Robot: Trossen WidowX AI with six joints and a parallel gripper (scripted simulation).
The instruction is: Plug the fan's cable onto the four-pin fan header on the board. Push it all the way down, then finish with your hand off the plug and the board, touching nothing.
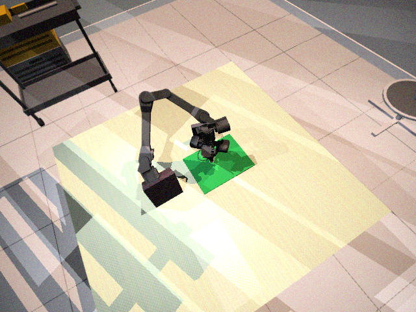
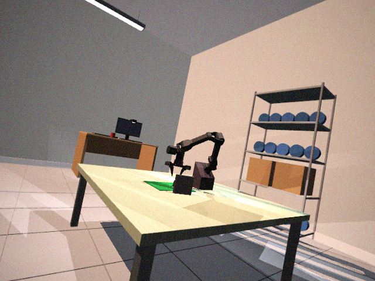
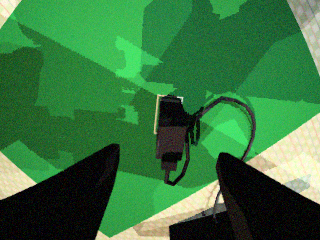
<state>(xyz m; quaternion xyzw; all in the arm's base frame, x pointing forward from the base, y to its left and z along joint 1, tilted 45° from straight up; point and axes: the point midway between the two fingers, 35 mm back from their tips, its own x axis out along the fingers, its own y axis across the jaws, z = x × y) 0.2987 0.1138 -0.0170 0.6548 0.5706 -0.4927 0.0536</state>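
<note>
The dark fan plug lies 10 mm to the left of my gripper tip and 50 mm below it. The rest, counted from my gripper tip: fan header: 70 mm below; green board: 20 mm ahead, 20 mm to the right, 90 mm below; dark fan block: 20 mm ahead, 150 mm to the left, 20 mm below.
</note>
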